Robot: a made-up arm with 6 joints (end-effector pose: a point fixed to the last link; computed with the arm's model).
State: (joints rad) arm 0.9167 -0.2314 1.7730 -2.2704 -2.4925 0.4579
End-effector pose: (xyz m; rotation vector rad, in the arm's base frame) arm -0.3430 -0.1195 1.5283 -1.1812 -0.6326 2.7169
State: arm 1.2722 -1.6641 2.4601 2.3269 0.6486 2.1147
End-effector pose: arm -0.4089 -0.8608 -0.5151 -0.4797 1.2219 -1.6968
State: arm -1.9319 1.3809 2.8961 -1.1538 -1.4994 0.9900
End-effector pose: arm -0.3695 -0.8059 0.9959 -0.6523 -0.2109 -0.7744
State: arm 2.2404 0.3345 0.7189 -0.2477 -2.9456 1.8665
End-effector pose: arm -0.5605 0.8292 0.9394 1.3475 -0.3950 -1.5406
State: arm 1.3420 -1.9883 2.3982 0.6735 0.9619 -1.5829
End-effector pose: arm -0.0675 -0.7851 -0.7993 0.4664 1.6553 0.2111
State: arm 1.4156 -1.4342 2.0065 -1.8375 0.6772 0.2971
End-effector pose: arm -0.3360 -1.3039 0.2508 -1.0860 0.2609 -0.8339
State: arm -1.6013 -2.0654 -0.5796 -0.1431 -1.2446 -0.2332
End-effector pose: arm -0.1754 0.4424 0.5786 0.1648 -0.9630 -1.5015
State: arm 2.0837 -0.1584 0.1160 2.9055 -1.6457 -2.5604
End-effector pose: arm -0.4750 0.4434 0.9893 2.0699 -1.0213 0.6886
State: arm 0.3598 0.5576 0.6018 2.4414 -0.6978 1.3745
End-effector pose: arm 0.9438 0.5380 0.7864 3.0020 -0.1301 0.2615
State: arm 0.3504 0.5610 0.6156 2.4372 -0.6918 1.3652
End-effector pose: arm 0.9493 0.5289 0.7933 3.0149 -0.1336 0.2696
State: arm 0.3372 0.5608 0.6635 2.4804 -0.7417 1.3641
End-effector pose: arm 0.9514 0.5183 0.8229 2.9868 -0.2113 0.4088
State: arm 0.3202 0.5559 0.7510 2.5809 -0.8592 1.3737
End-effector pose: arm 0.9464 0.5049 0.8787 2.8856 -0.3756 0.6997
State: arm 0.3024 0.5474 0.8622 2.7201 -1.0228 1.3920
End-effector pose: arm 0.9320 0.4884 0.9495 2.6940 -0.5889 1.0768
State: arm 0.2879 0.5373 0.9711 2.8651 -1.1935 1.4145
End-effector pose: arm 0.9100 0.4715 1.0184 2.4395 -0.7908 1.4388
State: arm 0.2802 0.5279 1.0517 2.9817 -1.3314 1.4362
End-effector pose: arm 0.8875 0.4592 1.0693 2.2003 -0.9348 1.7024
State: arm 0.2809 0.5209 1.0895 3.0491 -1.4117 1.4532
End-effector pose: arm 0.8726 0.4563 1.0941 2.0544 -1.0075 1.8375
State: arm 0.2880 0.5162 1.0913 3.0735 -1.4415 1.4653
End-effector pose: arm 0.8664 0.4617 1.0976 2.0081 -1.0288 1.8741
